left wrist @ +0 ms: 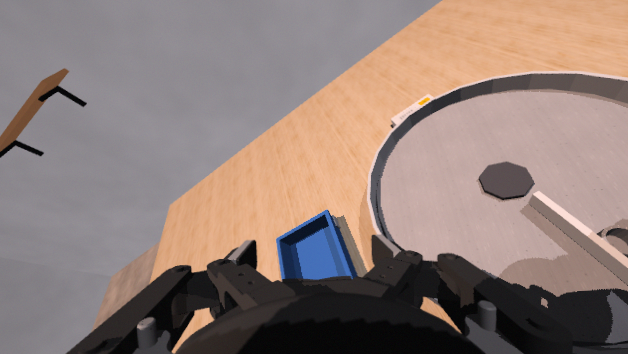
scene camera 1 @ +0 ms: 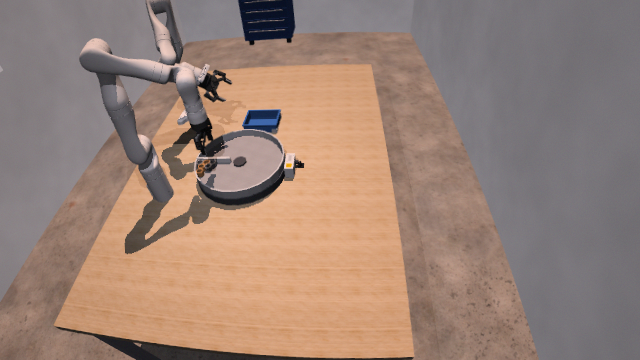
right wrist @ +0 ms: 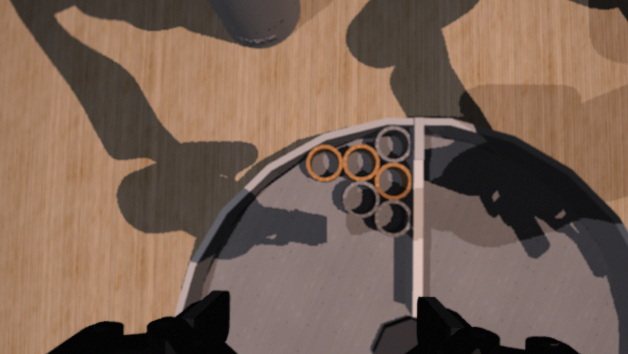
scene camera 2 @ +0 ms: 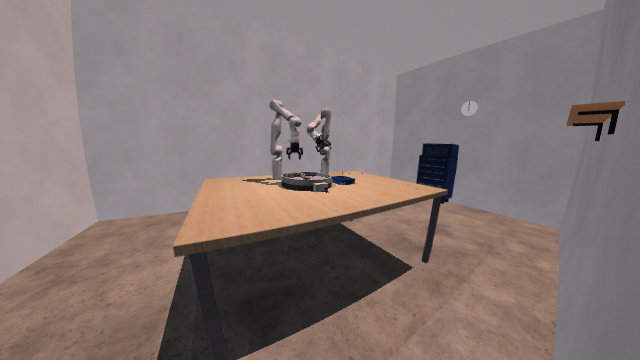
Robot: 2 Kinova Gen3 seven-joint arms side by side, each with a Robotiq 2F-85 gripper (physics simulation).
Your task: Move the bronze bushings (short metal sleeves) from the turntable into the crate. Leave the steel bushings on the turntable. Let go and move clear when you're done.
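Places are measured from the left arm's base along level axes (x back, y left, z down), in millimetres.
Pixels of known places: left gripper, fingertip midpoint: (left wrist: 314, 250) (scene camera 1: 228, 92) (scene camera 2: 327, 151); right gripper, fingertip midpoint: (scene camera 1: 208, 147) (right wrist: 322, 315) (scene camera 2: 294, 159); right arm's base, origin of the base link: (scene camera 1: 164, 194) (right wrist: 260, 10) (scene camera 2: 277, 179).
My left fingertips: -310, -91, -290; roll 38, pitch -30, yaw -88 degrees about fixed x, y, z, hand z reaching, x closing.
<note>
Ahead of a thing's pixels: the offset from my left fingertips to its top centre, as dx, dy, dz. "pt": to the spot under its first point.
Three bronze bushings @(+34, -331, +212) (right wrist: 308, 163) @(+42, -301, +212) (right wrist: 361, 146) @(+33, -270, +212) (right wrist: 393, 198) and three steel bushings @(+65, -277, +212) (right wrist: 393, 128) @(+11, -293, +212) (right wrist: 344, 199) @(+2, -262, +212) (right wrist: 393, 235) stand upright, packed together, on the turntable (scene camera 1: 250, 175) (left wrist: 450, 150) (right wrist: 300, 270). They crowd beside the pale bar @(pt -26, -239, +220) (scene camera 1: 220, 160) (left wrist: 575, 230) (right wrist: 418, 240) near the rim. The blue crate @(-69, +146, +240) (scene camera 1: 254, 127) (left wrist: 341, 250) stands beside the turntable; its visible inside is bare. My right gripper (right wrist: 322, 315) is open and empty, above the turntable's edge near the bushings. My left gripper (scene camera 1: 224, 90) (left wrist: 314, 250) is open and empty, raised to the upper left of the crate in scene camera 1.
The turntable has a raised rim and a dark central hub @(-113, -214, +229) (scene camera 1: 240, 161) (left wrist: 506, 180). A small white box @(-341, -160, +232) (scene camera 1: 290, 167) with a yellow label is at its right side in scene camera 1. Both arms rise from the table's left side there. A blue drawer cabinet (scene camera 1: 267, 20) (scene camera 2: 437, 170) stands beyond the table.
</note>
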